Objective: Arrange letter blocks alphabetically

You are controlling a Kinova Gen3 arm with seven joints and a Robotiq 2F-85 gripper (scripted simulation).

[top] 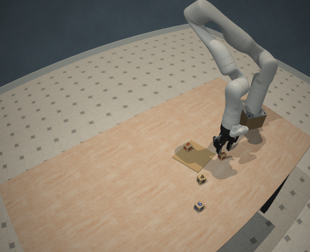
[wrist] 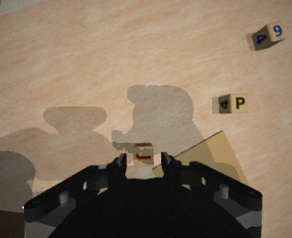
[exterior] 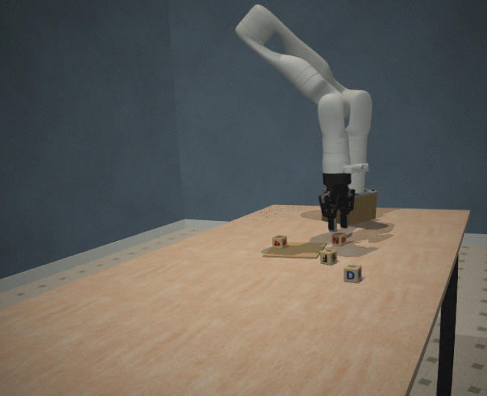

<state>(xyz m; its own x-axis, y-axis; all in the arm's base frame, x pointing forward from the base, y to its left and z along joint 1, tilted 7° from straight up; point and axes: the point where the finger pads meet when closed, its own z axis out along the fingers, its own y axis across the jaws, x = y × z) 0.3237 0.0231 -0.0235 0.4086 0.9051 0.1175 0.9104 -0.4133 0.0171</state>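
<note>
The tan mat is 7 cm ahead of my hand, 10 cm to the right of it and 6 cm below it.
</note>
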